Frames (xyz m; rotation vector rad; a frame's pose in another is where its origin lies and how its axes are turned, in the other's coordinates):
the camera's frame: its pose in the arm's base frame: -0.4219 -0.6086 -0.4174 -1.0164 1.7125 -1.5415
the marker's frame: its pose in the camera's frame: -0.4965 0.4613 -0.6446 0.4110 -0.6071 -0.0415
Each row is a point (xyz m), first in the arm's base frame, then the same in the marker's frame.
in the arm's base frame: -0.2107 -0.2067 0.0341
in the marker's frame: 0.5033 -0.6425 0.7111
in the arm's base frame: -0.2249 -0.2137 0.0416
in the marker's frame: 0.5104 -0.6524 0.6985
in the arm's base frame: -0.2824 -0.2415 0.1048
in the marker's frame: 0.5425 -0.7242 0.6551
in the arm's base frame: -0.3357 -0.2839 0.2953
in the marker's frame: 0.6051 -0.9163 0.6440
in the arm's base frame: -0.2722 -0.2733 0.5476
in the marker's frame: 0.6297 -1.1455 0.7649
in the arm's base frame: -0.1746 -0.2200 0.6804
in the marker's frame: 0.5991 -1.2559 0.8948
